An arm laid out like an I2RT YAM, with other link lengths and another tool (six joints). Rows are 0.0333 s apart.
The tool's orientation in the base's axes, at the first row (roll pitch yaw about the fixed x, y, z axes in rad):
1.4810, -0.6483, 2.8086
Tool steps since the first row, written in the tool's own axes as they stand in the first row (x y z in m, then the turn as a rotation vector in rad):
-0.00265, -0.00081, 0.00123, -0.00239, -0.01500, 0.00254
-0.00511, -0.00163, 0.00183, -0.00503, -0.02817, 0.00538
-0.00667, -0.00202, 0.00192, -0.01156, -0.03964, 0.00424
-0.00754, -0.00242, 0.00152, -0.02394, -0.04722, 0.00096
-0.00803, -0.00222, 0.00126, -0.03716, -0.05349, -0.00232
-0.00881, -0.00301, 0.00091, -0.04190, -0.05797, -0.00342
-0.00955, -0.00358, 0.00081, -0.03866, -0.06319, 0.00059
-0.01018, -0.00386, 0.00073, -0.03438, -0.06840, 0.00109
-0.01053, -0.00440, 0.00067, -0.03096, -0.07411, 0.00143
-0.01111, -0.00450, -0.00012, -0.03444, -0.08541, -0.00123
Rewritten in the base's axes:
0.00202, 0.00067, -0.00216, -0.00533, 0.00594, -0.01317
0.00366, 0.00082, -0.00425, -0.00937, 0.01158, -0.02502
0.00466, 0.00060, -0.00549, -0.01106, 0.01206, -0.03815
0.00495, 0.00012, -0.00637, -0.00706, 0.00793, -0.05188
0.00533, -0.00030, -0.00652, -0.00171, 0.00322, -0.06507
0.00536, -0.00061, -0.00764, -0.00097, 0.00223, -0.07157
0.00557, -0.00073, -0.00855, -0.00472, 0.00825, -0.07347
0.00586, -0.00089, -0.00916, -0.01056, 0.01129, -0.07498
0.00581, -0.00089, -0.00980, -0.01609, 0.01410, -0.07743
0.00590, -0.00174, -0.01029, -0.02056, 0.01392, -0.08869

